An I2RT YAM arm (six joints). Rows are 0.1 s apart.
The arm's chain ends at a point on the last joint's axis. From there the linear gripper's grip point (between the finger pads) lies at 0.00 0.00 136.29 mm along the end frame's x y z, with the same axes.
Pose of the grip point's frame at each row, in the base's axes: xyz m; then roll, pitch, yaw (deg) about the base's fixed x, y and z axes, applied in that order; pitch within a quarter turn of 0, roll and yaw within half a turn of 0:
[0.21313, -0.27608, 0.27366, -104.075, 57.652, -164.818]
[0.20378, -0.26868, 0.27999, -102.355, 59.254, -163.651]
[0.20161, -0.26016, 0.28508, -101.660, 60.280, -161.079]
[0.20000, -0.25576, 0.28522, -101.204, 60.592, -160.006]
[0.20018, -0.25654, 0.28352, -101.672, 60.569, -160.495]
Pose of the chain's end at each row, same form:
[0.15149, -0.15583, 0.29139, -104.075, 57.652, -164.818]
[0.14226, -0.14798, 0.29490, -102.355, 59.254, -163.651]
[0.13570, -0.14165, 0.29874, -101.660, 60.280, -161.079]
[0.13261, -0.13801, 0.29822, -101.204, 60.592, -160.006]
[0.13298, -0.13875, 0.29707, -101.672, 60.569, -160.495]

